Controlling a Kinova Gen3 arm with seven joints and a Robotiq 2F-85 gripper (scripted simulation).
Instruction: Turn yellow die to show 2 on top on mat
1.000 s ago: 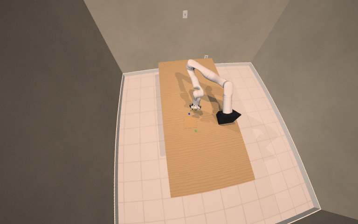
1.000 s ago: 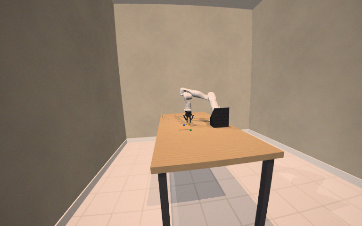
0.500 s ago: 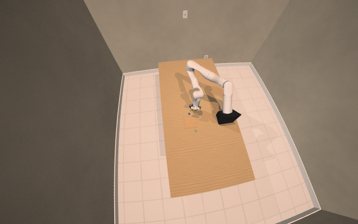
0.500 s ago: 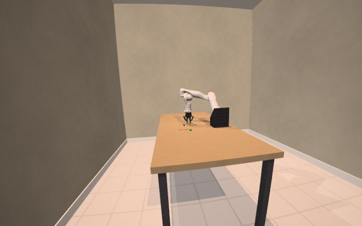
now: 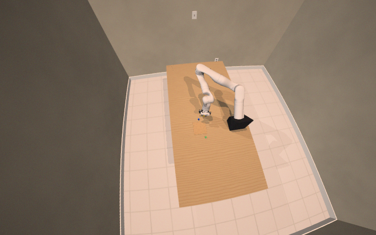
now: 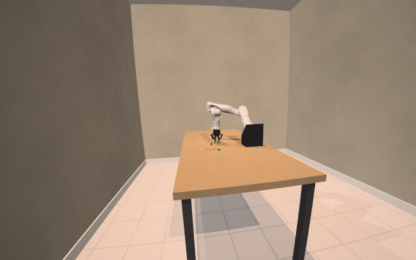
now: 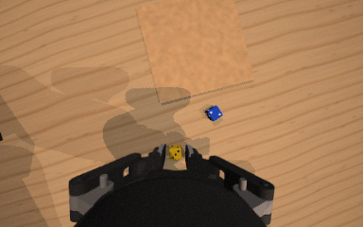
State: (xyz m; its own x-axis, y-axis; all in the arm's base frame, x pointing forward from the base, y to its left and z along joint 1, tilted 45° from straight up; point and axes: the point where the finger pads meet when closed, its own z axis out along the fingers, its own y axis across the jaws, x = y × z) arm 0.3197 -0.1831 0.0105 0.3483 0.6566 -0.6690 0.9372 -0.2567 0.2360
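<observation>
Right now my hand is 20 mm above the yellow die. The rest, counted from my hand: green die: 250 mm to the left, 30 mm ahead, 20 mm below; then blue die: 70 mm ahead, 30 mm to the left, 20 mm below; then tan mat: 140 mm to the left, 70 mm ahead, 20 mm below.
</observation>
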